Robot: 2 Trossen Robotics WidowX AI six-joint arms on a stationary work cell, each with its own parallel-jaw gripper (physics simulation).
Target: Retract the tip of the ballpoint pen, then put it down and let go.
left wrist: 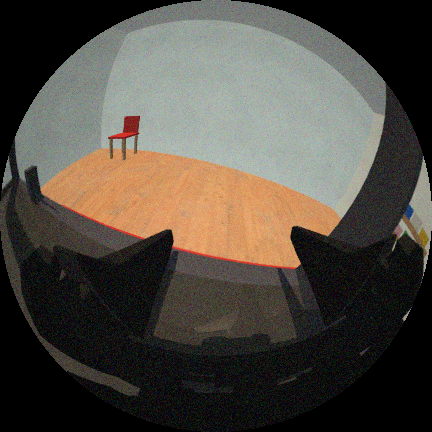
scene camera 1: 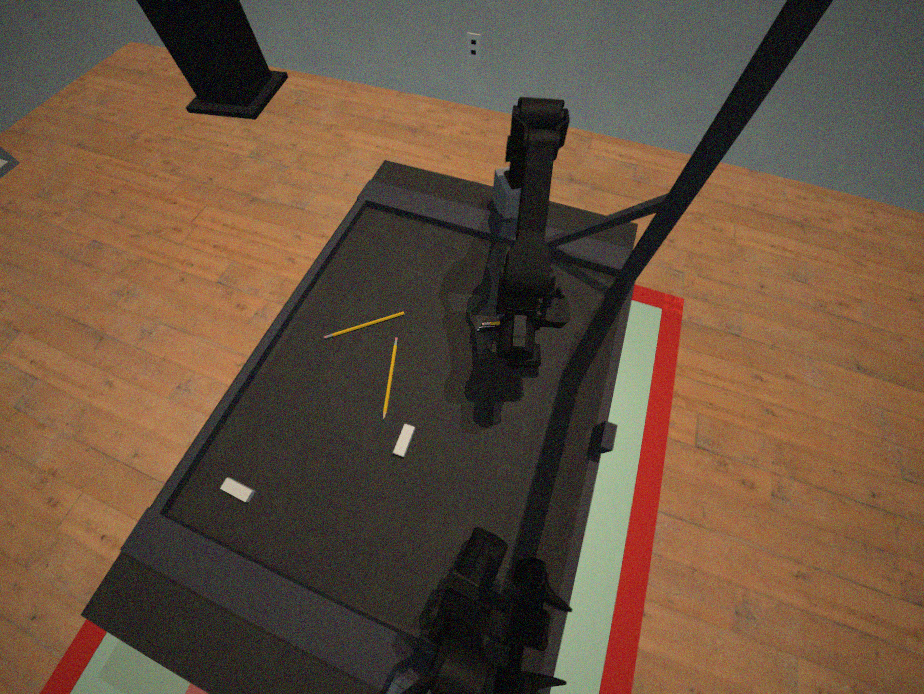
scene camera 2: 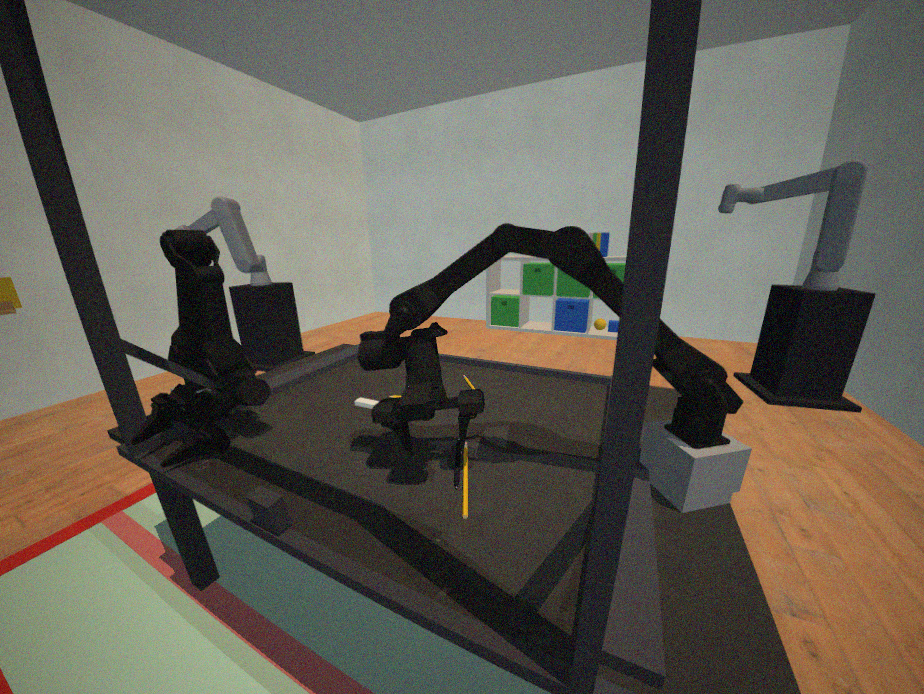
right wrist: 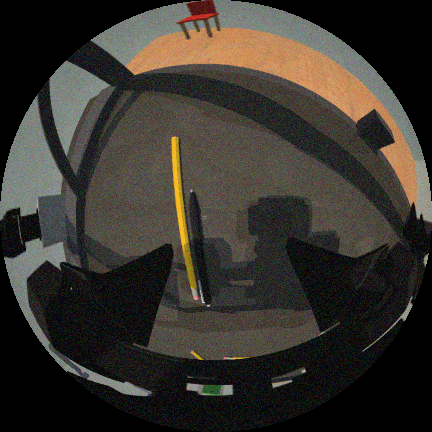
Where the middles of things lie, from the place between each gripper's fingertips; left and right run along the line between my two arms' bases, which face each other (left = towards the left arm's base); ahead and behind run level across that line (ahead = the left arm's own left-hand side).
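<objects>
Looking at the ballpoint pen [right wrist: 193, 209], I find my left gripper 55 cm to the left of it, 18 cm short of it and 3 cm above it. The grey block [scene camera 2: 691, 479] is 93 cm to the right of my left hand, 22 cm ahead of it and 2 cm above it.
From my right hand, the ballpoint pen is 30 mm to the right, 30 mm ahead and 30 mm below. The grey block, measured from that same right hand, is 410 mm to the right, 70 mm ahead and 10 mm above.
</objects>
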